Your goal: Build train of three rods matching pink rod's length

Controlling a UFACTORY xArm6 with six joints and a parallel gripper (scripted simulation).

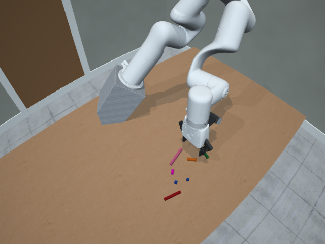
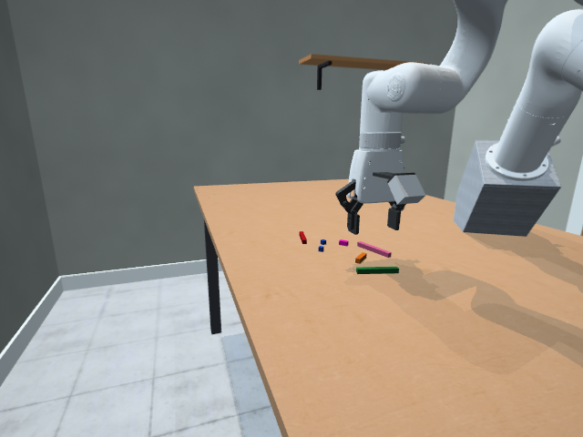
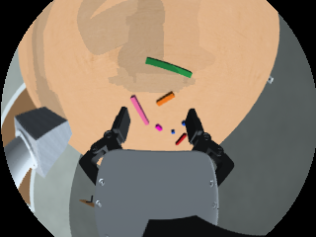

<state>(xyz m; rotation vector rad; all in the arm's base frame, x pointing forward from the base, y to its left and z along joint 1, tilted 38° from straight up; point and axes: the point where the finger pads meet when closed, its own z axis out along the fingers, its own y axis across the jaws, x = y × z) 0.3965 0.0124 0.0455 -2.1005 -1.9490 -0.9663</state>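
Now: hand 12 cm to the left of the magenta rod, 7 cm above it and 1 cm short of it. Also, from my hand: pink rod (7 cm below, 6 cm to the right, 4 cm behind); green rod (7 cm below, 5 cm to the left, 2 cm ahead); orange rod (7 cm below, 2 cm to the right, 1 cm ahead).
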